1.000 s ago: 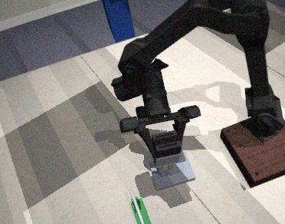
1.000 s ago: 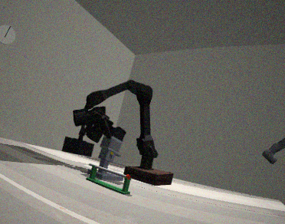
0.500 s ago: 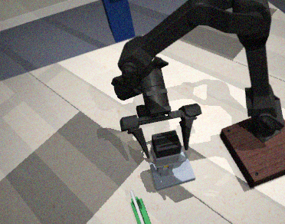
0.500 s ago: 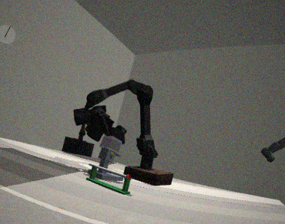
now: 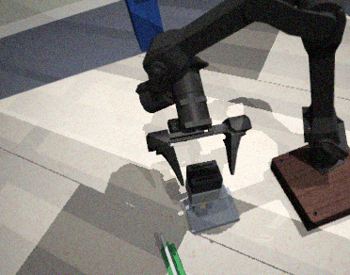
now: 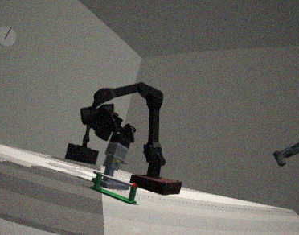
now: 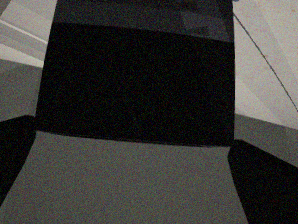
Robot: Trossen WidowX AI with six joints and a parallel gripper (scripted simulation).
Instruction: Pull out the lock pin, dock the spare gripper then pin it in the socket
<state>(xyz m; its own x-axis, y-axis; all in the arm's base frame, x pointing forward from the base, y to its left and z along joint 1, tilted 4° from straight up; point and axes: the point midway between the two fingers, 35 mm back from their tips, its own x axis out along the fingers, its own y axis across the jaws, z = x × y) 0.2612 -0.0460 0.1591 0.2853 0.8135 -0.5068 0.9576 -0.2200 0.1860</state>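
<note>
The spare gripper is 10 mm ahead of my gripper tip, 20 mm to the right of it and 50 mm below it. From my gripper tip the other things lie so: grey mount (20 mm to the right, 130 mm below); green rack (130 mm ahead, 80 mm to the left, 150 mm below).
</note>
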